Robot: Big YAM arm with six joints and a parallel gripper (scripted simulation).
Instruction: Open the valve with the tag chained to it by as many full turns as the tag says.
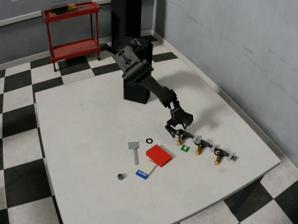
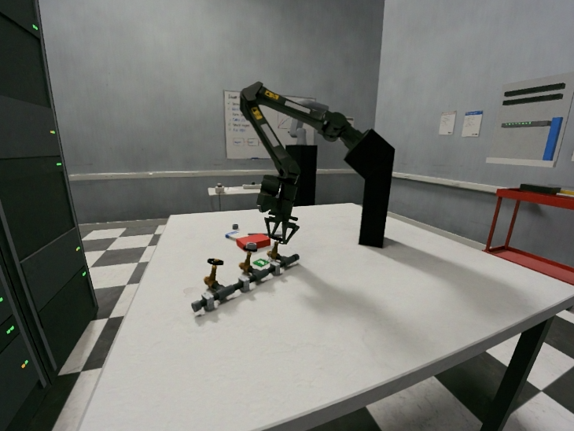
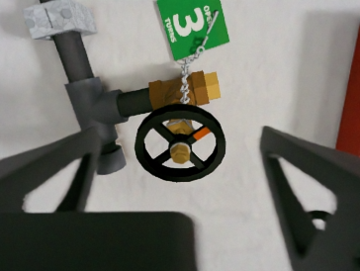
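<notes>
Right now my hand is 7 cm short of the green tag, 2 cm to the left of it and 8 cm above it. From my hand the other things lie so: grey t-shaped tool (13 cm behind, 23 cm to the right, 7 cm below); then card (1 cm ahead, 28 cm to the right, 7 cm below); then red box (16 cm to the right, 6 cm below).
</notes>
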